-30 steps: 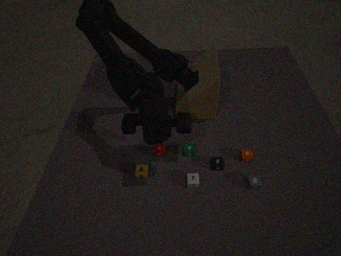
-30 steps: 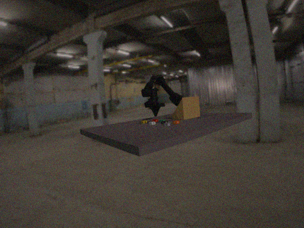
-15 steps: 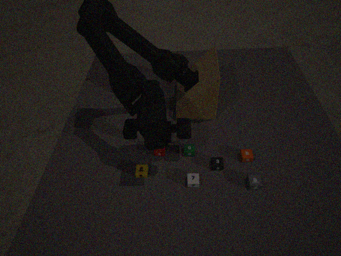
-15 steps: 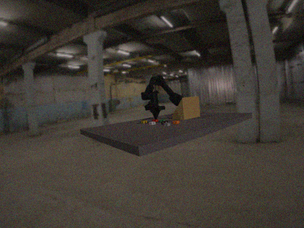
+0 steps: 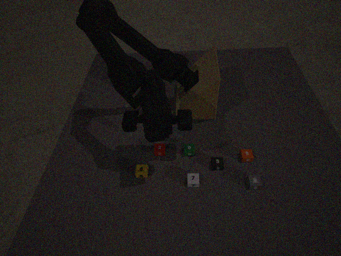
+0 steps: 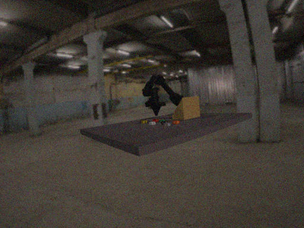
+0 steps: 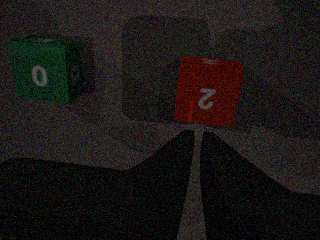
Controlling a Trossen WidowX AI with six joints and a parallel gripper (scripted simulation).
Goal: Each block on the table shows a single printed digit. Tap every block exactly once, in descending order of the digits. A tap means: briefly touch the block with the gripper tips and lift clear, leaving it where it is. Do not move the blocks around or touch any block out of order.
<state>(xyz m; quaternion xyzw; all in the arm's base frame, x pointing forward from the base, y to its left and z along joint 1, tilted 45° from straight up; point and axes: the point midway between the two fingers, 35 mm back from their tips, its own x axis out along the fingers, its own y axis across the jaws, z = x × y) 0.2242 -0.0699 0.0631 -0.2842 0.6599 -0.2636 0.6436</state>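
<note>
The red block lies 4 cm below my gripper tip and 1 cm ahead of it. The rest, counted from my gripper tip: white block (11 cm ahead, 10 cm to the left, 4 cm below); then green block (9 cm to the left, 4 cm below, 1 cm ahead); then yellow block (9 cm ahead, 5 cm to the right, 4 cm below).
</note>
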